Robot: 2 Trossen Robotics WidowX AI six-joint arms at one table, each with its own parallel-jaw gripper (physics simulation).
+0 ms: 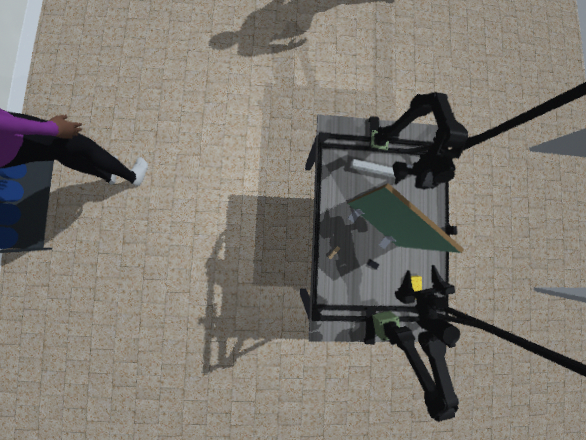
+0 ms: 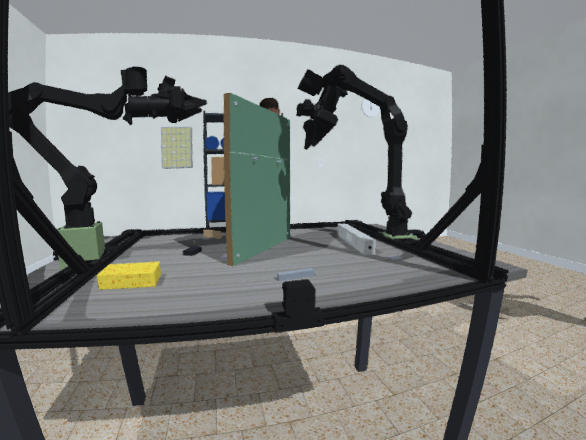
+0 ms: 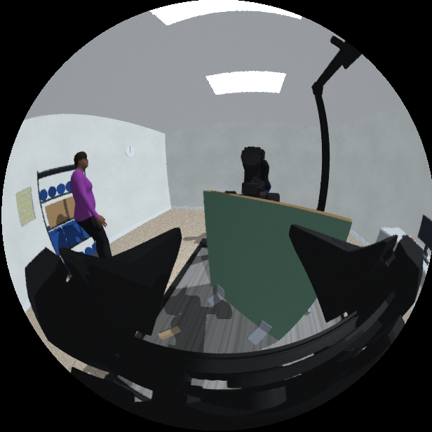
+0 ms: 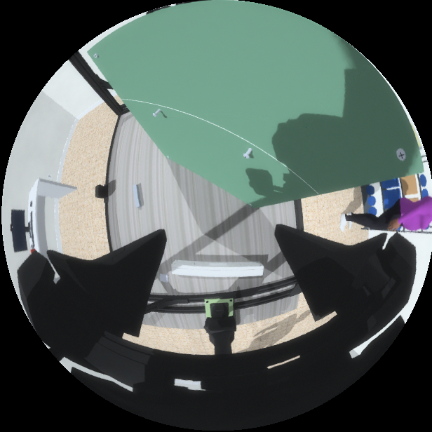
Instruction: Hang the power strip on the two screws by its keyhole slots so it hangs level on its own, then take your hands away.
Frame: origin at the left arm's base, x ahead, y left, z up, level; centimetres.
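Where they show: left gripper, fingertip midpoint: (image 1: 420, 267) (image 2: 204, 106); right gripper, fingertip midpoint: (image 1: 405, 185) (image 2: 308, 147); left arm's base, link origin: (image 1: 390, 329) (image 2: 79, 225); right arm's base, link origin: (image 1: 380, 139) (image 2: 397, 233).
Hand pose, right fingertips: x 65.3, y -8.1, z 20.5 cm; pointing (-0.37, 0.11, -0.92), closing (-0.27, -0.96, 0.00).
Things, the pixels of their top centre, and the offset from my right fingertips.
- white power strip, top centre: (image 2: 354, 230) (image 1: 379, 167) dz -26.5, dx +15.0, dy -4.2 cm
- upright green board, top centre: (image 2: 263, 108) (image 1: 425, 218) dz +11.2, dx -14.0, dy +2.4 cm
- screw, top centre: (image 2: 255, 157) dz -3.6, dx -18.6, dy -3.5 cm
- yellow sponge, top centre: (image 2: 129, 267) (image 1: 415, 288) dz -27.6, dx -51.0, dy -12.3 cm
- small black block, top centre: (image 2: 192, 248) (image 1: 373, 264) dz -29.5, dx -35.2, dy +7.0 cm
- wooden block, top centre: (image 2: 212, 230) (image 1: 334, 252) dz -28.3, dx -25.3, dy +27.2 cm
- grey-blue bar, top centre: (image 2: 295, 271) dz -29.4, dx -16.8, dy -23.7 cm
The white power strip (image 1: 372, 167) (image 2: 356, 239) (image 4: 217, 270) lies on the table on the right arm's side of the upright green board (image 1: 405, 220) (image 2: 257, 200) (image 3: 250, 250) (image 4: 215, 65). Two screws stick out of the board near a thin white line: one screw (image 2: 255, 158) (image 4: 157, 113) and another screw (image 2: 279, 162) (image 4: 248, 152). My right gripper (image 1: 412, 176) (image 2: 307, 146) (image 4: 221, 232) is open and empty, tilted downward, high above the table and the strip. My left gripper (image 1: 421, 270) (image 2: 204, 102) (image 3: 237, 231) is open and empty, level, on the board's other side.
A yellow sponge (image 1: 416, 283) (image 2: 129, 276), a small black block (image 1: 372, 263) (image 2: 192, 250) and a wooden block (image 1: 333, 252) (image 2: 212, 233) (image 3: 169, 332) lie on the left arm's side. A grey-blue bar (image 2: 295, 274) (image 4: 138, 195) lies near the front edge. Brackets stand at the board's foot.
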